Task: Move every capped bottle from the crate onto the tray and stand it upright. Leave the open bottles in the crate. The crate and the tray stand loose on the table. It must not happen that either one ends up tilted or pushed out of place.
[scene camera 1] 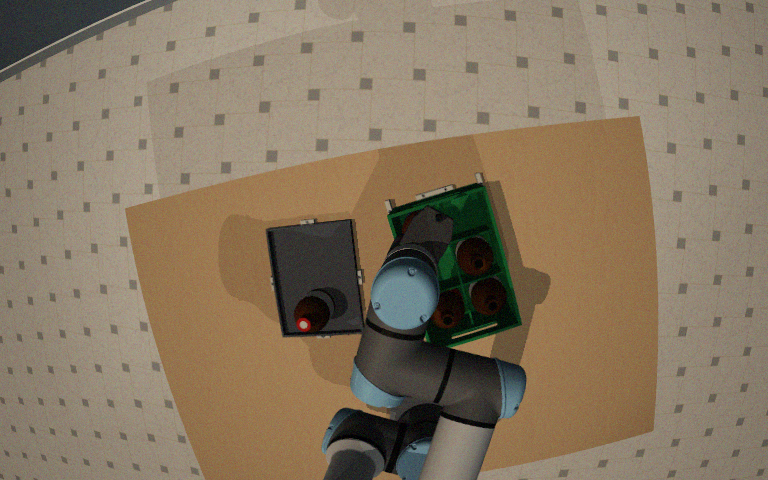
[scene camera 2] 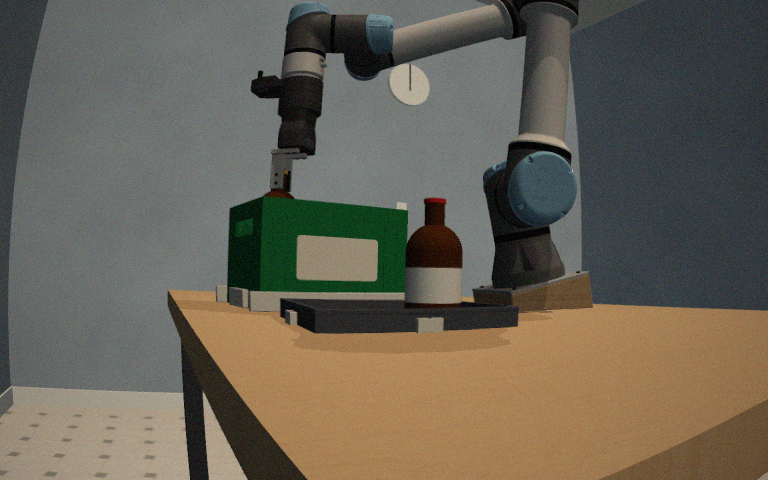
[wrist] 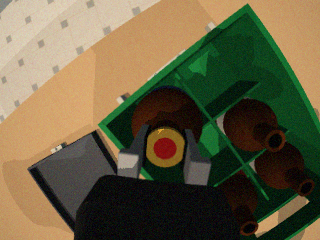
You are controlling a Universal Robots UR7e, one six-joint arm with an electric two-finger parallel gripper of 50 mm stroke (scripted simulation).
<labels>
dark tray: scene camera 1; scene camera 2 317, 315; wrist
same spot on dark tray: [wrist: 66, 179] = [scene camera 1: 299, 254]
</labels>
